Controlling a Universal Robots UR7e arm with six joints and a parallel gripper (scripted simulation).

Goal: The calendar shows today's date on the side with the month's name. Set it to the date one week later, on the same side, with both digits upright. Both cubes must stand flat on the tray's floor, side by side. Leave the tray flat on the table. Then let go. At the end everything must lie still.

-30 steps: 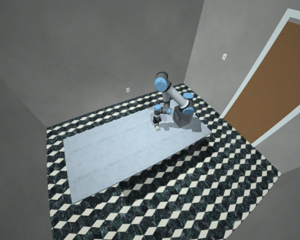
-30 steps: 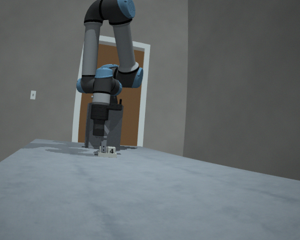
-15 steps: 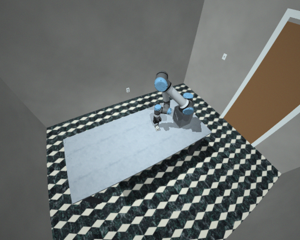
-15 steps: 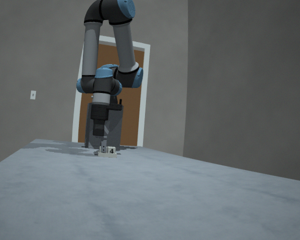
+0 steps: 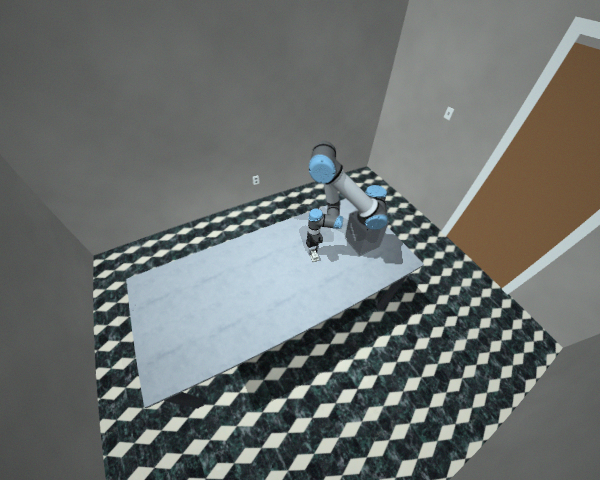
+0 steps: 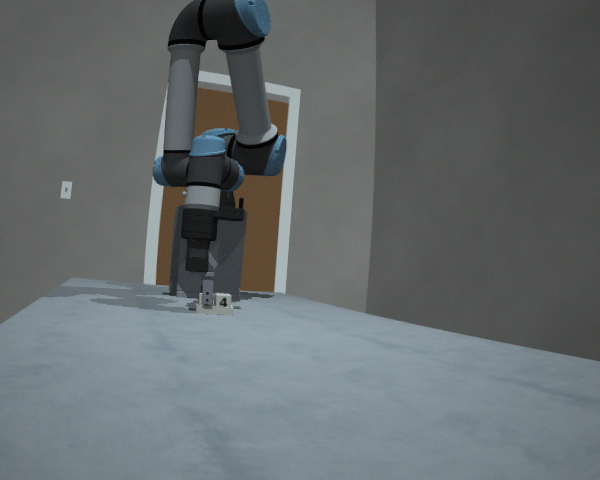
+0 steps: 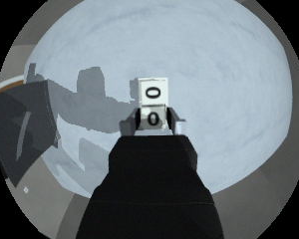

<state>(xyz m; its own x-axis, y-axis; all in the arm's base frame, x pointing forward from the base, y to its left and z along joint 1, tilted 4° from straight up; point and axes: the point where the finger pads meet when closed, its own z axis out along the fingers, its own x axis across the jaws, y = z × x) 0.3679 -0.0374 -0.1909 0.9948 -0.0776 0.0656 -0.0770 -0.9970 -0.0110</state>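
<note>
Right now the white calendar tray is 3 cm below my hand and 2 cm to the left of it.
</note>
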